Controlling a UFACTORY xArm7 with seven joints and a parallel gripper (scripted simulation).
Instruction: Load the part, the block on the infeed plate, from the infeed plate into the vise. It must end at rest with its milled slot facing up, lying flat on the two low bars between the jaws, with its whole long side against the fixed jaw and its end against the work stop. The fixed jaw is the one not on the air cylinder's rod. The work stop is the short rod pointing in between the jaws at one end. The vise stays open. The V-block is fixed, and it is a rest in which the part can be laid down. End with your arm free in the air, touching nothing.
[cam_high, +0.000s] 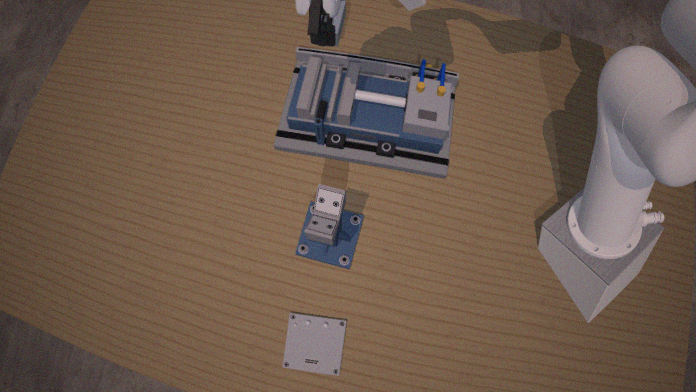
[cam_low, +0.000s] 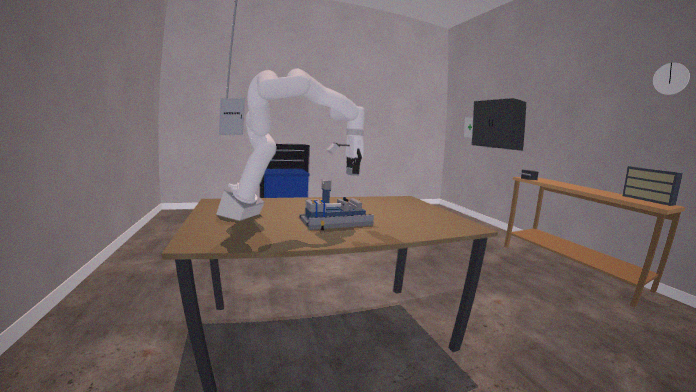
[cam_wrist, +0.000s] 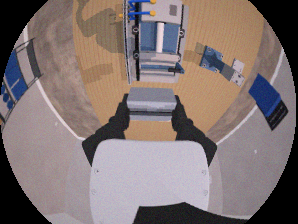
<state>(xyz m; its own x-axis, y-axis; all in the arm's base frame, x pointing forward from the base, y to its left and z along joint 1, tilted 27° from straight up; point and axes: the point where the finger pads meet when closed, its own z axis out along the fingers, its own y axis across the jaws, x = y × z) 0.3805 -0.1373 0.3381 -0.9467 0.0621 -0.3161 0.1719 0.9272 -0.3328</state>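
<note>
Now: the fixed jaw 40 mm ahead of my hand, 10 mm to the left of it and 170 mm below it. From my hand the other things lie so: part (right at my hand); then work stop (10 mm ahead, 60 mm to the left, 160 mm below); then moving jaw (30 mm behind, 20 mm to the left, 170 mm below).
</note>
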